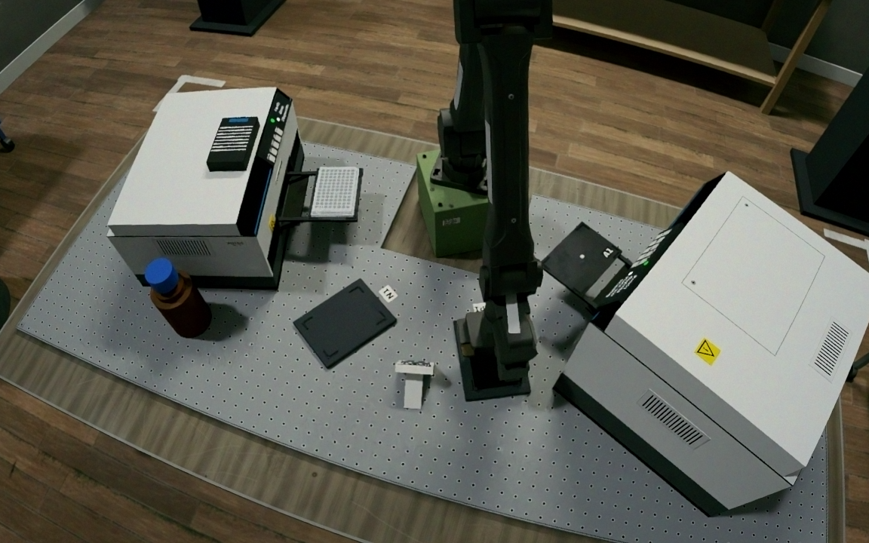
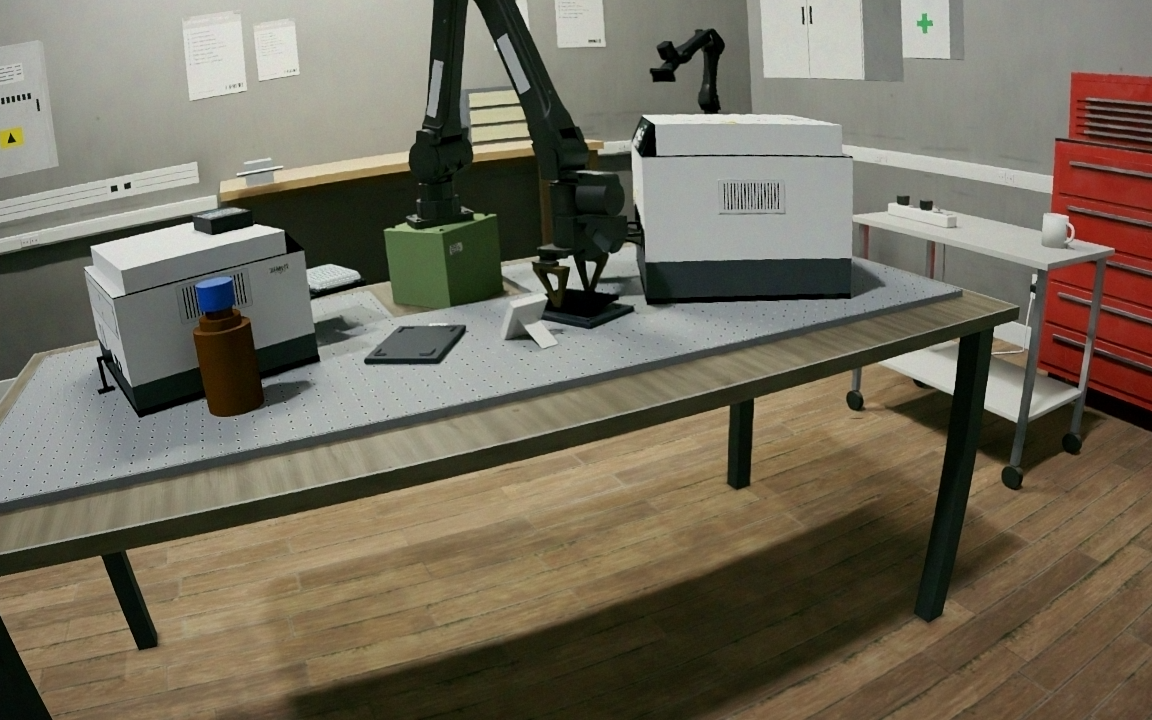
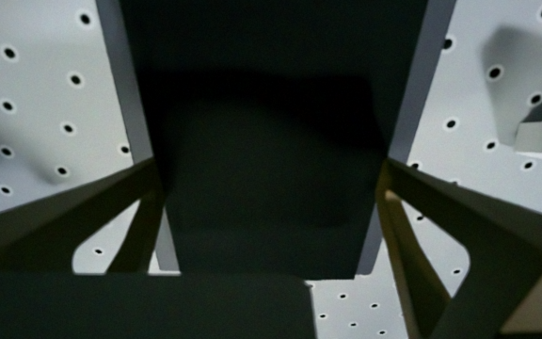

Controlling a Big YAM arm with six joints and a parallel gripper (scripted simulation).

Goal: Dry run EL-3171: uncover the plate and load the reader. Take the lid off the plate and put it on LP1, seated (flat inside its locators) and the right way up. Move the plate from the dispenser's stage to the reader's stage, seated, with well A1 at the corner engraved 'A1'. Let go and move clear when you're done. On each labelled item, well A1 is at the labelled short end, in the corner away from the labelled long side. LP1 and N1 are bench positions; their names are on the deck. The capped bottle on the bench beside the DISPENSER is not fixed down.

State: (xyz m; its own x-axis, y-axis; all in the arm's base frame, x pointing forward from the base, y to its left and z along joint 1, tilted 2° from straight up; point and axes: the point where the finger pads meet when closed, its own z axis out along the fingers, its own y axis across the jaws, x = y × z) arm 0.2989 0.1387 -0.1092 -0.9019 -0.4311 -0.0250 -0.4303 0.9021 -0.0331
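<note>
My hand is 1 cm above the dark lid. The rest, counted from my hand: well plate: 22 cm behind, 39 cm to the right, 6 cm above; LP1 pad: 2 cm below; N1 nest: 2 cm ahead, 28 cm to the right, 2 cm below.
</note>
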